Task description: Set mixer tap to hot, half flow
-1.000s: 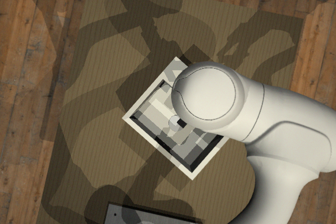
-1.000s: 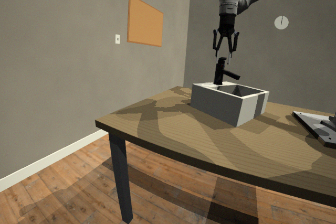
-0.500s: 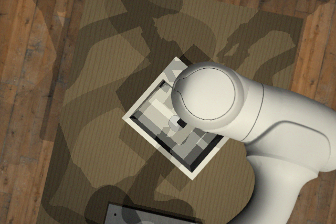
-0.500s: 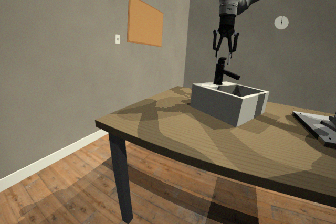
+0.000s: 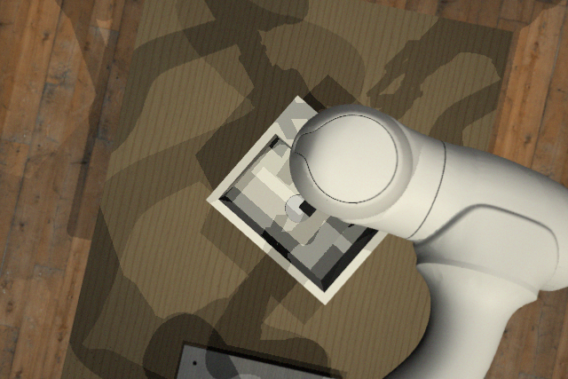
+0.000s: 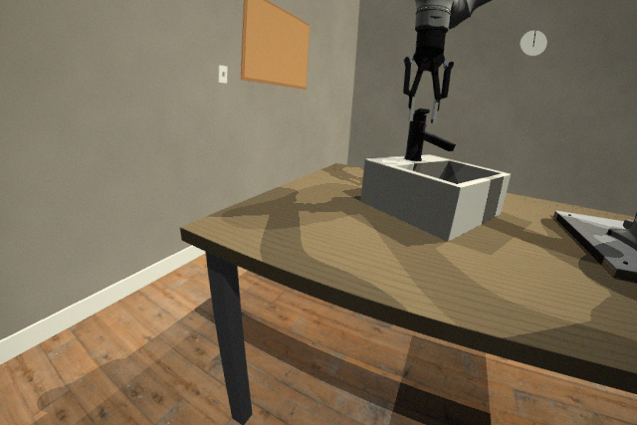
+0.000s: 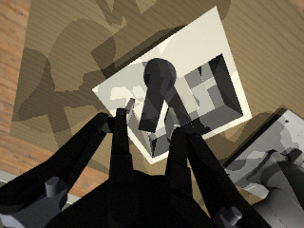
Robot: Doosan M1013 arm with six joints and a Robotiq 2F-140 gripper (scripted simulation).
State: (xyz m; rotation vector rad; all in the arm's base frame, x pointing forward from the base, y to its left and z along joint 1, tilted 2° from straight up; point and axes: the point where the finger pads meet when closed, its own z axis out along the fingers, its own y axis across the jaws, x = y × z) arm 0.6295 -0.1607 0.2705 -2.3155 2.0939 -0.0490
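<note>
My hand is 2 cm to the left of the lever. The rest, counted from my hand: black mixer tap: 5 cm below, 4 cm to the right, 1 cm behind; white sink: 24 cm below, 9 cm behind, 2 cm to the left.
</note>
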